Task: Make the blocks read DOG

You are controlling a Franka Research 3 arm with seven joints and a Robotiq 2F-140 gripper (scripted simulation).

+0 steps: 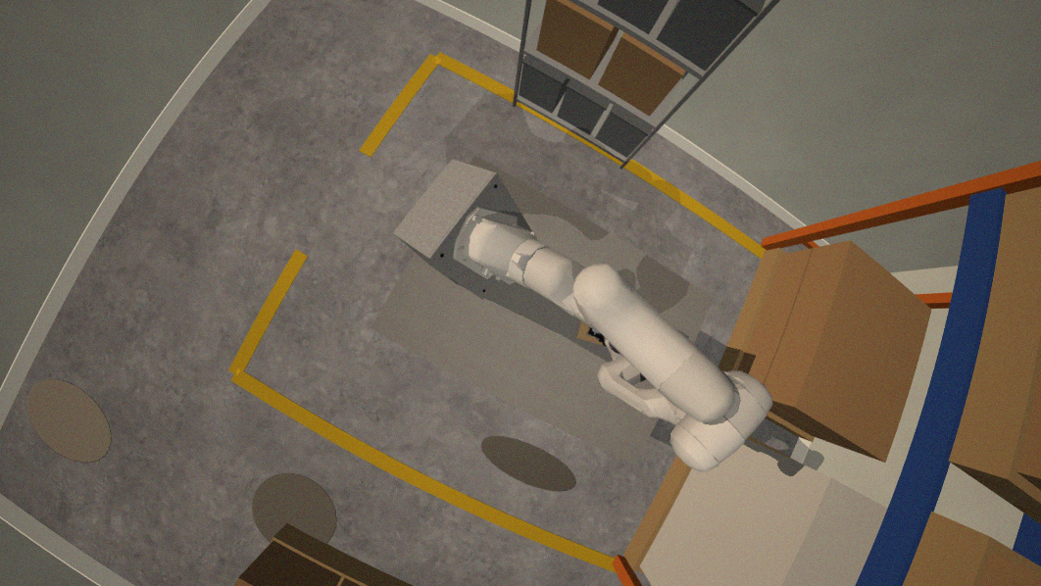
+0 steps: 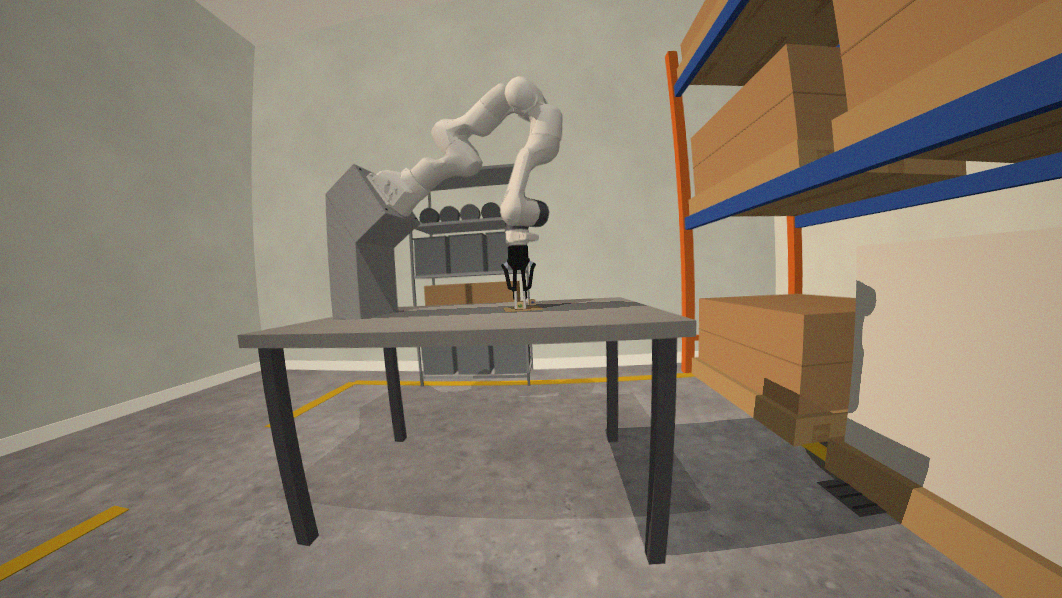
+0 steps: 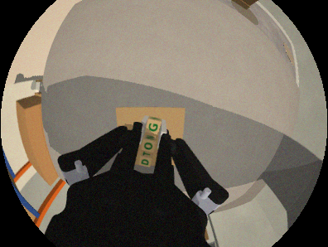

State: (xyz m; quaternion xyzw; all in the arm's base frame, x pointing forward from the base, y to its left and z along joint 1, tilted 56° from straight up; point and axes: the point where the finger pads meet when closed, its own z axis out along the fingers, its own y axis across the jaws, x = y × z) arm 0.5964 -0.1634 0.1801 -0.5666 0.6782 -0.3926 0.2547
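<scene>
Right now the mat is 20 mm ahead of my hand, 40 mm to the left of it and 40 mm below it.
</scene>
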